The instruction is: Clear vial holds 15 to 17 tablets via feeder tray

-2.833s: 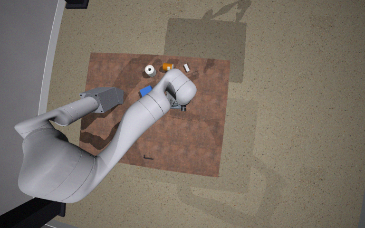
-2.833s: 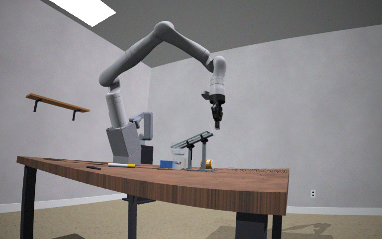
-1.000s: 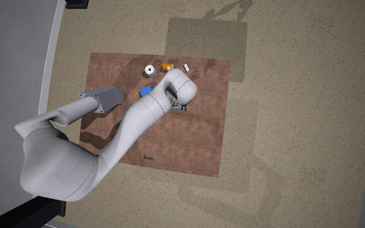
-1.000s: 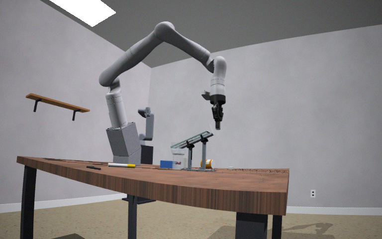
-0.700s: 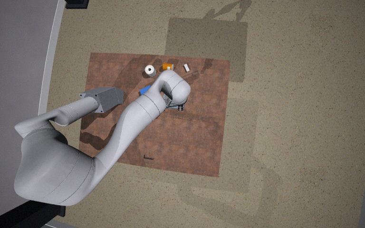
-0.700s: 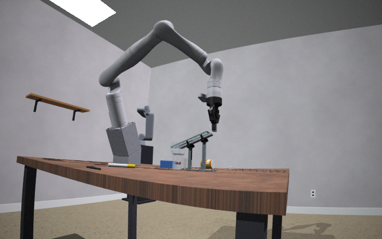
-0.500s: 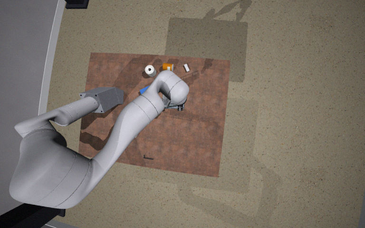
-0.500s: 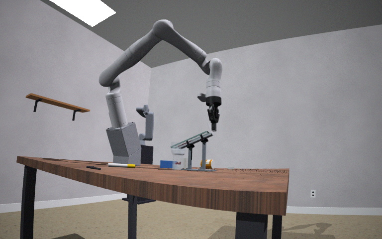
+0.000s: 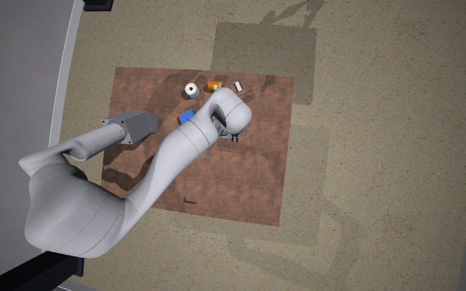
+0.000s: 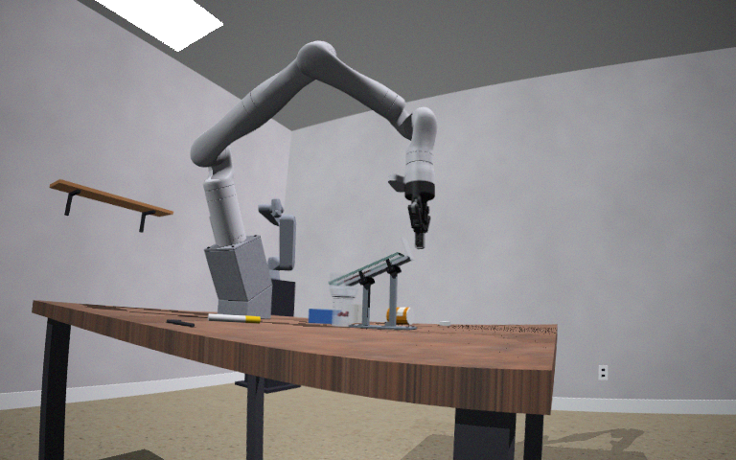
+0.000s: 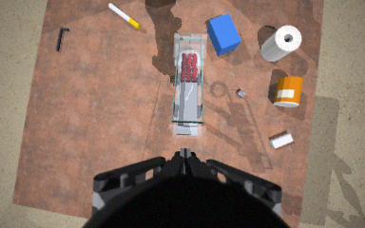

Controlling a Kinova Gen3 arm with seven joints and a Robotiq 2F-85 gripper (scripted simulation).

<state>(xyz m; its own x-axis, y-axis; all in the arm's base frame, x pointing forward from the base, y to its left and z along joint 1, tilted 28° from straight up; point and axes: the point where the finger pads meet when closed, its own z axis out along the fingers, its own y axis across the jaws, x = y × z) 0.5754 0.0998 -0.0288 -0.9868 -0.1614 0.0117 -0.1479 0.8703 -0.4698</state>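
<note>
Right now my hand is 10 cm past the feeder tray, 6 cm above it and 1 cm to the left of it. The rest, counted from my hand: small white block (29 cm to the left, 21 cm below, 4 cm behind); clear vial (20 cm behind, 17 cm below, 3 cm to the right); small grey piece (21 cm below, 16 cm behind, 15 cm to the left).
</note>
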